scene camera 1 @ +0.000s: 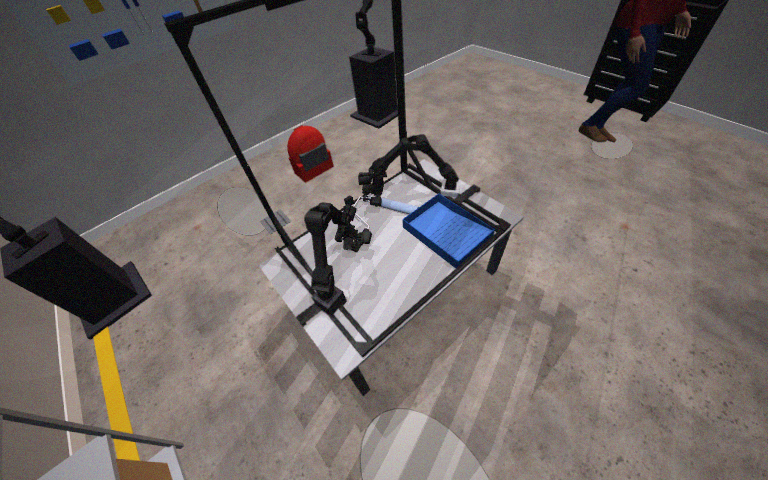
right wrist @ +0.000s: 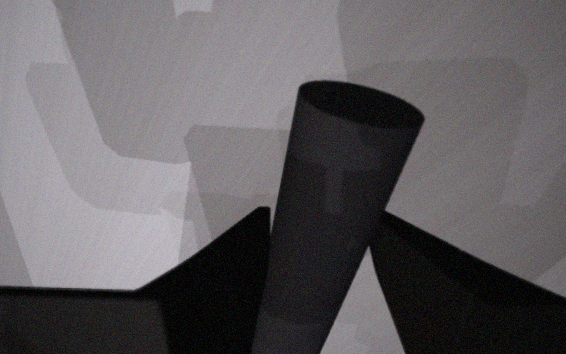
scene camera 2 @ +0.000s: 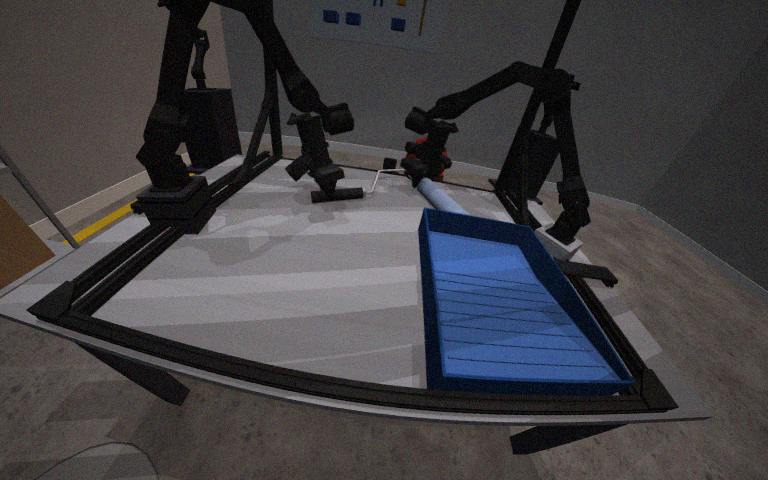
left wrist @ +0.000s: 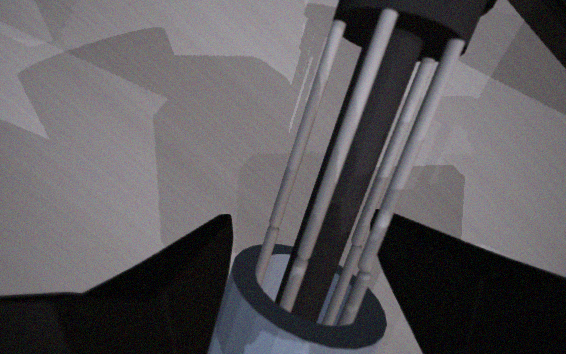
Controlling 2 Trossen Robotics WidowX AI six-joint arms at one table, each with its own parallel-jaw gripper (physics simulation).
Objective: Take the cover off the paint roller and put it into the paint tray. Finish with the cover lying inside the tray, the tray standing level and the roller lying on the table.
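Frame: origin at the left arm's base, x ahead, y left, z up, level; metres.
Seen in the pictures: left gripper, fingertip midpoint: [scene camera 2: 419,186] [left wrist: 301,223]; right gripper, fingertip midpoint: [scene camera 1: 359,244] [right wrist: 318,219] [scene camera 2: 328,197]; left arm's base, link origin: [scene camera 1: 450,186] [scene camera 2: 560,235]; right arm's base, link origin: [scene camera 1: 327,294] [scene camera 2: 172,185].
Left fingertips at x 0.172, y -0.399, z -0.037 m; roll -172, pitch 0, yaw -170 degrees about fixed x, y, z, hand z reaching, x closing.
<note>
Offsets run from my left fingertips to a thing's top centre. "spot": to the spot under its first point. Level surfaces: height alone.
The light blue roller cover {0.015 m ahead, 0.131 m left, 0.038 m up} [scene camera 1: 396,205] [scene camera 2: 438,195] [left wrist: 270,337] slants from my left gripper toward the tray's far edge. In the left wrist view the cage's pale rods {spot: 0.005 m back, 0.040 m right, 0.028 m up} [left wrist: 355,115] stand exposed, with their lower ends inside the cover's open end. My left gripper [scene camera 1: 376,201] [scene camera 2: 419,177] [left wrist: 301,223] is shut on the cover. My right gripper [scene camera 2: 328,190] [right wrist: 318,219] is shut on the roller's dark handle {spot: 0.289 m ahead, 0.006 m left, 0.008 m up} [scene camera 2: 336,195] [right wrist: 345,165], which is tilted between its fingers. The white wire frame {spot: 0.145 m ahead, 0.047 m right, 0.010 m up} [scene camera 2: 374,181] runs from the handle to the cage. The blue tray {0.132 m ahead, 0.419 m left, 0.047 m up} [scene camera 1: 430,246] [scene camera 2: 425,316] stands level and holds nothing.
Dark rails [scene camera 2: 254,367] edge the white table {0.018 m down} [scene camera 1: 385,283] [scene camera 2: 254,305]. The left arm's base [scene camera 2: 563,240] stands beside the tray. Upright frame posts [scene camera 1: 400,84] rise behind the arms. A red welding mask [scene camera 1: 303,148] shows beyond the table.
</note>
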